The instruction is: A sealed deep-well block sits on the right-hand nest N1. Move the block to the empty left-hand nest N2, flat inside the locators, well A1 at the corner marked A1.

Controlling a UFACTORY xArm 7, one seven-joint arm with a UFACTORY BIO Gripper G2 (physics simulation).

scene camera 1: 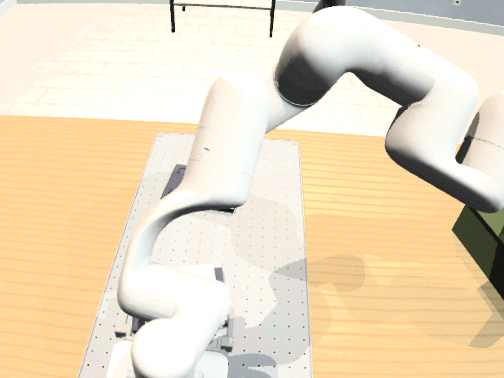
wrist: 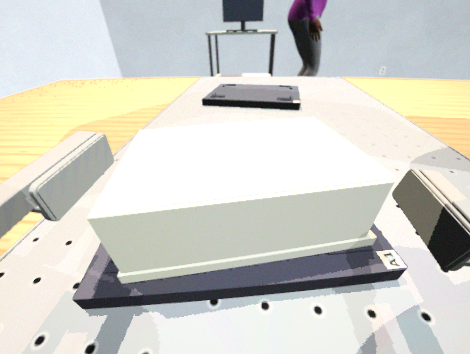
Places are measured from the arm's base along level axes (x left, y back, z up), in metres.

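Pixels of known places: hand, tool point: (wrist: pixel 252 192).
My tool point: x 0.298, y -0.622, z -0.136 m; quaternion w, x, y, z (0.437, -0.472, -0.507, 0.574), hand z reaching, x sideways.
Ahead of a thing's pixels: the offset from my tool point to its top centre. "spot": to the spot under its first point. Level surfaces: height alone.
The white deep-well block @(dx -0.029, dy -0.012, dz +0.005 m) (scene camera 1: pixel 200 272) (wrist: pixel 235 215) is on the dark near nest @(dx -0.036, dy -0.017, dz -0.036 m) (scene camera 1: pixel 219 274) (wrist: pixel 240 280); the label A1 @(spot: dx -0.010, dy +0.073, dz -0.039 m) (wrist: pixel 392 259) is at its near right corner. The block's lower front edge runs askew to the nest's front edge, closer to it at the left. The front locators do not show, so I cannot tell whether it is flat inside them. My gripper (scene camera 1: pixel 175 336) (wrist: pixel 254 197) is open, its fingers apart from the block on both sides. The other nest @(dx -0.326, dy -0.061, dz -0.036 m) (scene camera 1: pixel 175 179) (wrist: pixel 250 95) is empty, farther back, partly hidden by the arm in the scene view.
Both nests are on a light perforated board @(dz -0.051 m) (scene camera 1: pixel 272 170) (wrist: pixel 240 332) on a wooden table @(dz -0.064 m) (scene camera 1: pixel 60 200). A dark green box (scene camera 1: pixel 475 240) is at the scene view's right edge. A desk with a monitor (wrist: pixel 243 10) and a person (wrist: pixel 306 40) are in the wrist view's background.
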